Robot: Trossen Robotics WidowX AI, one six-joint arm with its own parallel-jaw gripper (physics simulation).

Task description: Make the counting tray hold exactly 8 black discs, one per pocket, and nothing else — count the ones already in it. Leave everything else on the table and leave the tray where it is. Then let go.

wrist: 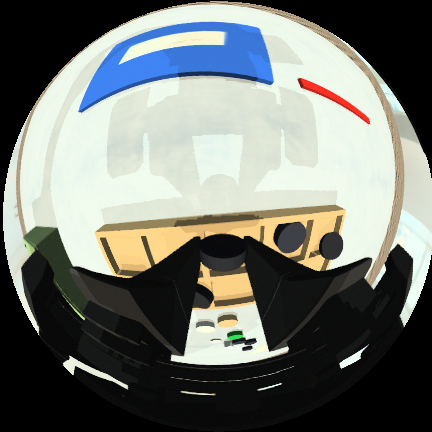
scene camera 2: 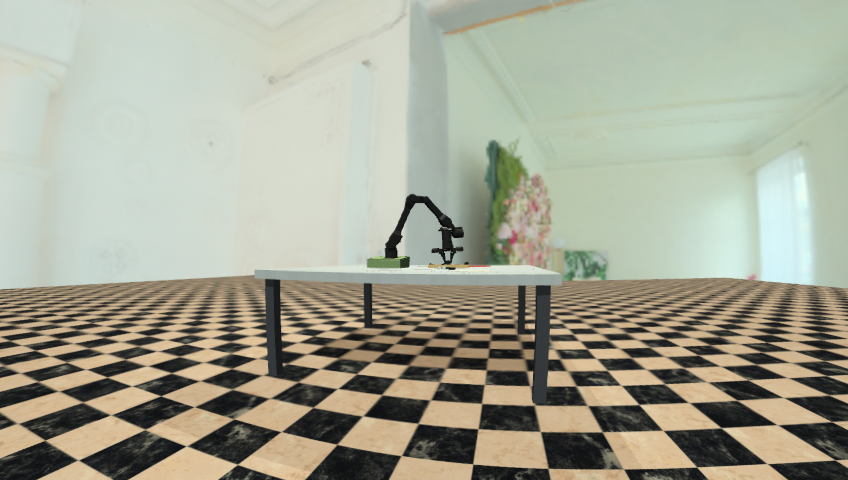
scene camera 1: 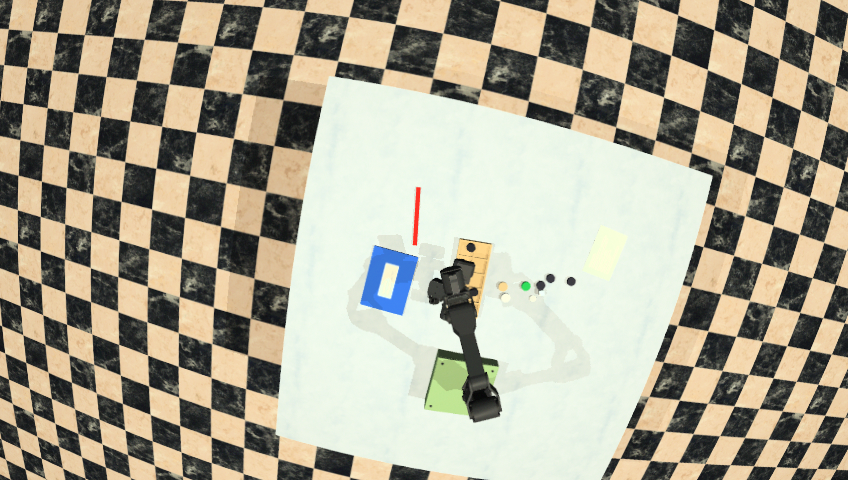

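The tan counting tray (scene camera 1: pixel 486 254) (wrist: pixel 125 250) has two rows of pockets. Black discs sit in it: an end one (scene camera 1: pixel 470 246) (wrist: pixel 331 246), one in the near row of the wrist view (wrist: pixel 290 237), and one (scene camera 1: pixel 473 292) (wrist: pixel 202 296) partly behind a finger. Two near-row pockets at the left of the wrist view are empty; some others are hidden by the fingers. My gripper (scene camera 2: pixel 449 261) (wrist: pixel 221 241) is shut on a black disc (wrist: pixel 223 254) and holds it over the tray's near row. Loose black discs (scene camera 1: pixel 540 285) (scene camera 1: pixel 550 278) (scene camera 1: pixel 571 281) lie right of the tray.
An orange disc (scene camera 1: pixel 502 286) (wrist: pixel 227 320), a green disc (scene camera 1: pixel 525 285) (wrist: pixel 235 335) and cream discs (scene camera 1: pixel 505 297) (scene camera 1: pixel 532 297) lie beside the tray. A blue panel (scene camera 1: pixel 409 270) (wrist: pixel 175 67), red bar (scene camera 1: pixel 416 215) (wrist: pixel 334 97), yellow sheet (scene camera 1: pixel 605 252) and green base (scene camera 1: pixel 446 395) (scene camera 2: pixel 395 262) surround.
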